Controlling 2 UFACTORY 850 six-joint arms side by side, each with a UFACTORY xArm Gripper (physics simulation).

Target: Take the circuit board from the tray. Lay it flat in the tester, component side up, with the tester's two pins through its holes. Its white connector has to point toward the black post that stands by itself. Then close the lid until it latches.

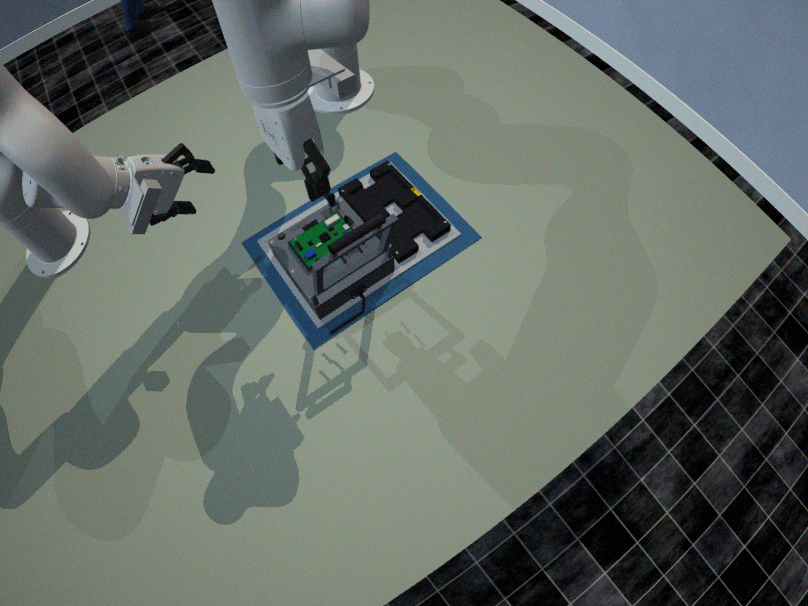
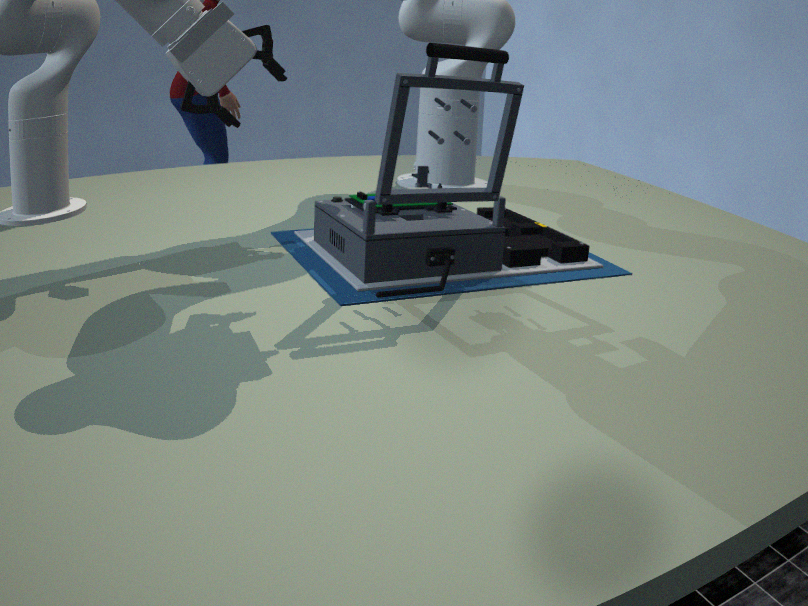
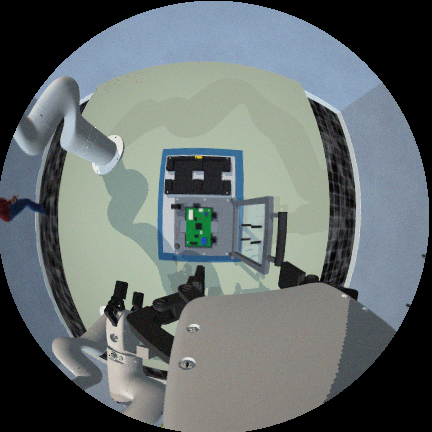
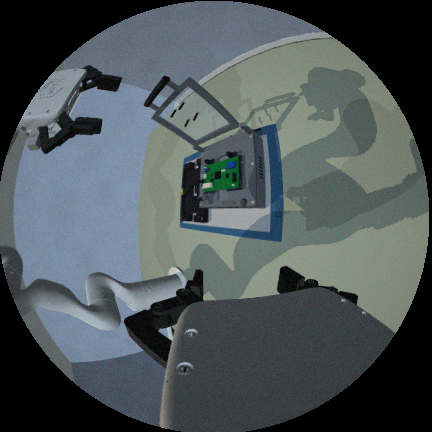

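Note:
The green circuit board (image 1: 319, 240) (image 3: 199, 227) (image 4: 220, 175) lies in the grey tester (image 2: 404, 260) (image 3: 225, 225), component side up, and looks flat. Its white connector (image 3: 191, 214) is at the board end beside the single black post (image 3: 196, 205). Whether the pins pass through the holes is too small to tell. The lid (image 2: 391, 140) (image 3: 268, 235) (image 4: 214, 102) stands open, nearly upright. My left gripper (image 3: 243, 276) (image 4: 110, 102) is open and empty, above and off the tester's edge. My right gripper (image 1: 198, 187) (image 2: 258, 99) (image 4: 242, 281) is open and empty, high and away from the tester.
The black tray (image 1: 372, 198) (image 3: 185, 176) beside the tester holds no board. Both stand on a white plate with a blue border (image 1: 287, 303). A black bent lever (image 2: 447, 277) sticks out of the tester's side. A person (image 2: 202, 123) stands beyond the table.

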